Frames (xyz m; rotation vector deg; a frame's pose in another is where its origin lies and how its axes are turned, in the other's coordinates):
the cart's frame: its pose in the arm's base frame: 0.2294 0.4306 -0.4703 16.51 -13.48 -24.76
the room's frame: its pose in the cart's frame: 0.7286 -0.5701 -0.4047 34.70 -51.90 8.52
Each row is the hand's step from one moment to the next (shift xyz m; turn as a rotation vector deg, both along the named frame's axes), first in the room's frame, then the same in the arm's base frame.
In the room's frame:
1: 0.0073 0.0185 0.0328 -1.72 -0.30 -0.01
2: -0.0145 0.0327 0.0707 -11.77 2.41 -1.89
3: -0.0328 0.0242 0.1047 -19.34 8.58 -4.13
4: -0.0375 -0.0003 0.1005 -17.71 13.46 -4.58
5: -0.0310 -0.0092 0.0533 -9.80 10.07 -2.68
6: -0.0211 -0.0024 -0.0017 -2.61 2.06 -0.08
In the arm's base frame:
1: -0.0317 0.0014 0.0216 -0.43 0.73 -1.53
2: -0.0757 0.0142 0.0186 -1.82 8.97 -8.01
3: -0.1120 0.0083 0.0040 -2.65 18.64 -10.50
4: -0.1060 -0.0071 -0.0152 -2.43 21.68 -6.33
5: -0.0581 -0.0046 -0.0222 -1.56 14.09 -1.93
6: -0.0039 0.0104 -0.0182 -0.93 3.09 -0.80

